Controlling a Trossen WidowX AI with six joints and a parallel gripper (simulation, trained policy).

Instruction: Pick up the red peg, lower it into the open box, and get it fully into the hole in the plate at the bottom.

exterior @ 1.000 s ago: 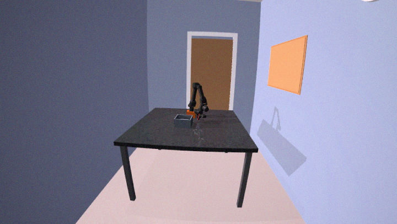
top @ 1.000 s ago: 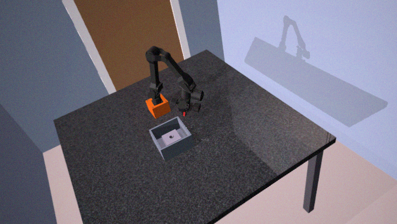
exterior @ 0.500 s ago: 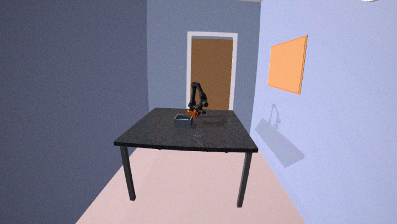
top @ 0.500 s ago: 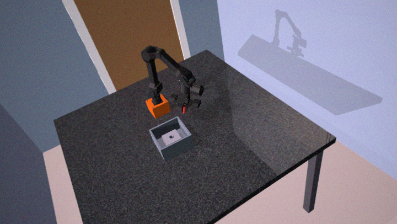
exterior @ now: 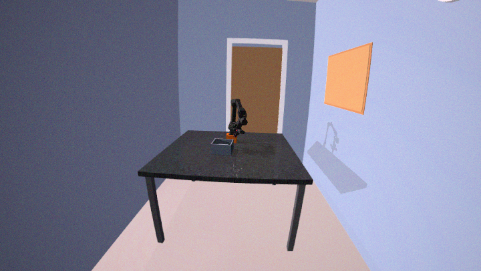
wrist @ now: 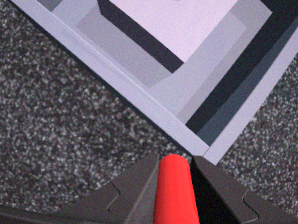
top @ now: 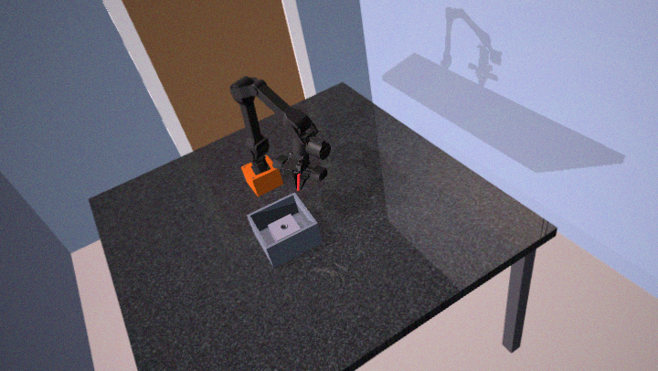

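My gripper tip is 7 cm short of the pale plate, 10 cm to the left of it and 8 cm above it. From my gripper tip the other things lie so: grey box: 7 cm ahead, 10 cm to the right, 10 cm below; then red peg: 1 cm to the left, 3 cm above.
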